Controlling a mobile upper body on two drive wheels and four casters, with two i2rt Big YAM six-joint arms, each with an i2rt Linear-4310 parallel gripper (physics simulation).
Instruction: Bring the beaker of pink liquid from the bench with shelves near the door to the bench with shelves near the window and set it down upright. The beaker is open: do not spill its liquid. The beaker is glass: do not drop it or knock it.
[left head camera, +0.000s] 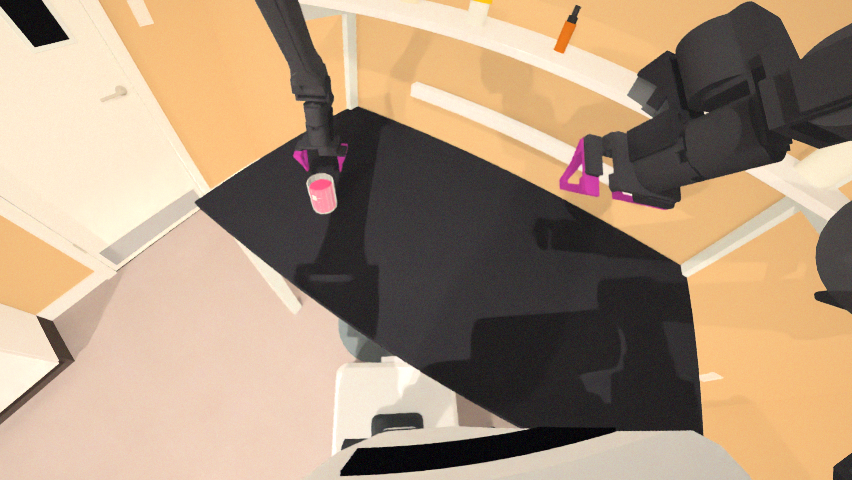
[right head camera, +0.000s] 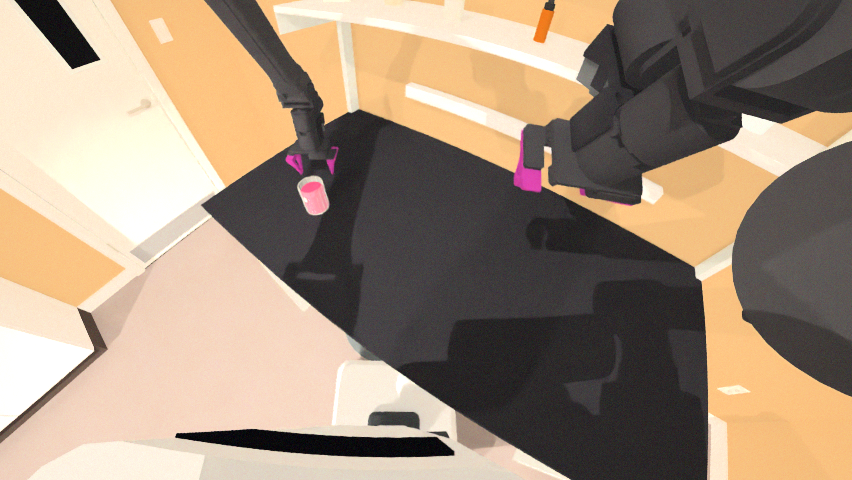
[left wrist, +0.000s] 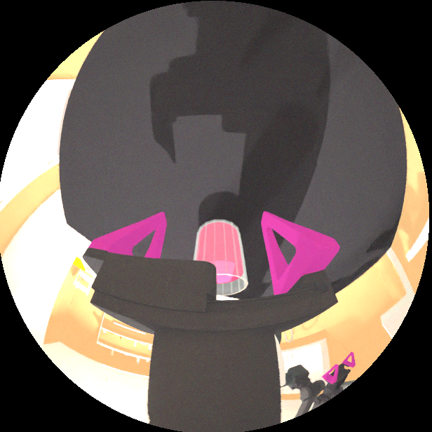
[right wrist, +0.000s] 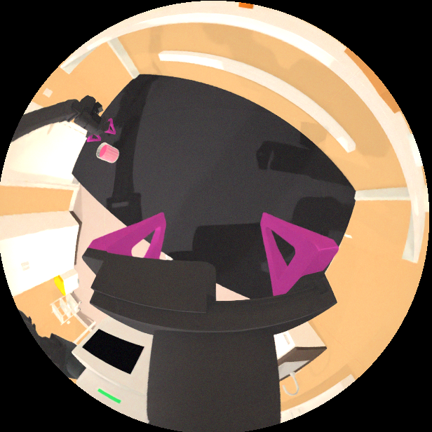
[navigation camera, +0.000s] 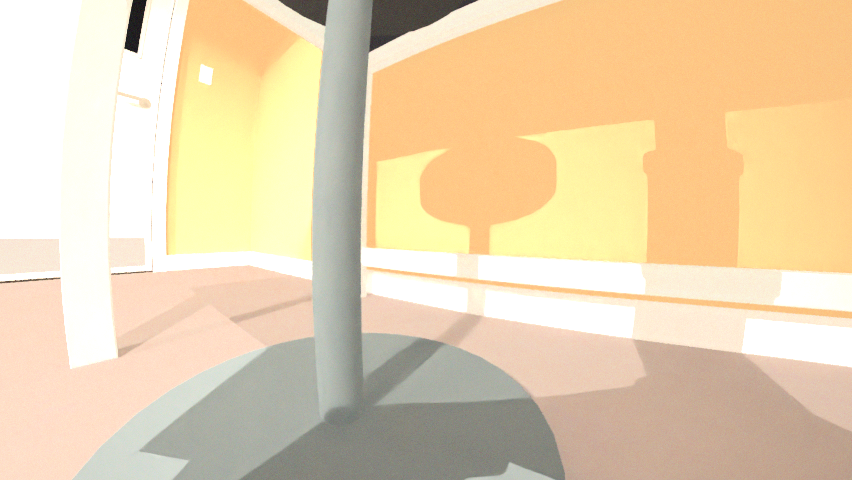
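Observation:
The glass beaker of pink liquid (left head camera: 322, 197) (right head camera: 313, 199) (left wrist: 218, 245) (right wrist: 108, 153) stands upright on the black bench top (left head camera: 441, 238) (right head camera: 441, 232) (right wrist: 200, 150), near its end by the door. My left gripper (left head camera: 322, 164) (right head camera: 314, 165) (left wrist: 213, 216) (right wrist: 107, 136) is open and holds nothing. It is just behind the beaker in the head views; in the left wrist view the beaker shows between its two magenta fingers, with a gap on each side. My right gripper (left head camera: 608, 193) (right head camera: 563, 193) (right wrist: 212, 217) is open and empty, above the bench's back part, far from the beaker. The window bench is not identifiable.
A white shelf (left head camera: 506, 44) behind the bench holds an orange bottle (left head camera: 565, 36) (right head camera: 543, 23). A white door (left head camera: 71, 149) is at the left. A stool's grey post (navigation camera: 339, 208) and round base (navigation camera: 429, 435) stand beside a white bench leg (navigation camera: 92, 178).

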